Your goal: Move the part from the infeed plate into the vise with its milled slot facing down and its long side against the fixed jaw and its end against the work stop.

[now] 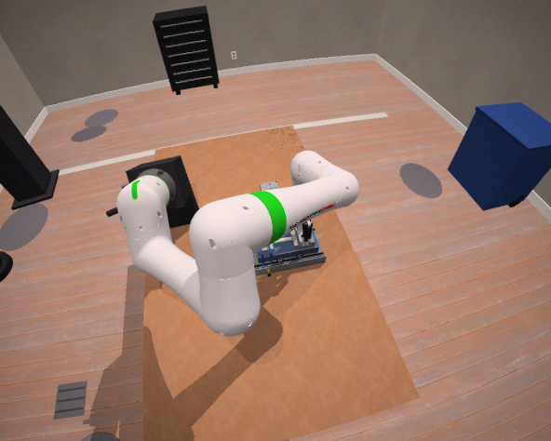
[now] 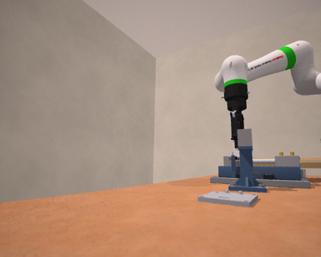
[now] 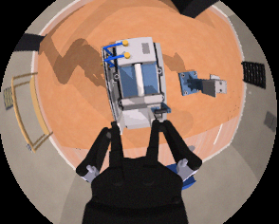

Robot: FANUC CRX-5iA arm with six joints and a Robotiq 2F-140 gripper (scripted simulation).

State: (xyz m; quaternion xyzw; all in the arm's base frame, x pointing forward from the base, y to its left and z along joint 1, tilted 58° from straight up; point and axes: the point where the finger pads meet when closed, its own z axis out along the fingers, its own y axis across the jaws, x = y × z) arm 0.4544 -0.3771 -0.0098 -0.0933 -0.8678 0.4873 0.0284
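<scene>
Right now my hand is 30 mm above the part. From my hand the other things lie so: air cylinder (160 mm behind, 50 mm below, 40 mm to the left); then vise base (80 mm below, 60 mm behind, 30 mm to the left).
</scene>
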